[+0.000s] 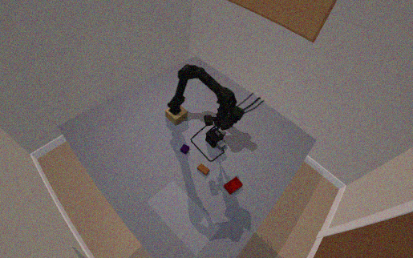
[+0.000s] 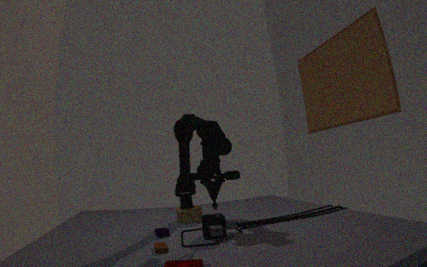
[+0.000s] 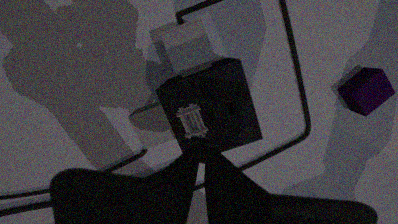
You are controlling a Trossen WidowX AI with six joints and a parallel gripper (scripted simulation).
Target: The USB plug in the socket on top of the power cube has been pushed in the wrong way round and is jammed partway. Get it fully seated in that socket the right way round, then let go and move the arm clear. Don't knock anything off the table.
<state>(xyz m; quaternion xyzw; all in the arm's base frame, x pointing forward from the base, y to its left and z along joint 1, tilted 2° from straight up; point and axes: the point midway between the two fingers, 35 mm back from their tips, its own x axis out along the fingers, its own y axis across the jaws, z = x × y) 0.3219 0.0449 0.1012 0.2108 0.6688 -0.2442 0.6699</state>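
The dark USB plug is 1 cm below my gripper tip. Round my gripper tip: orange block (8 cm ahead, 21 cm to the right, 13 cm below); then purple cube (9 cm behind, 19 cm to the right, 12 cm below); then USB socket (1 cm to the left, 6 cm below).
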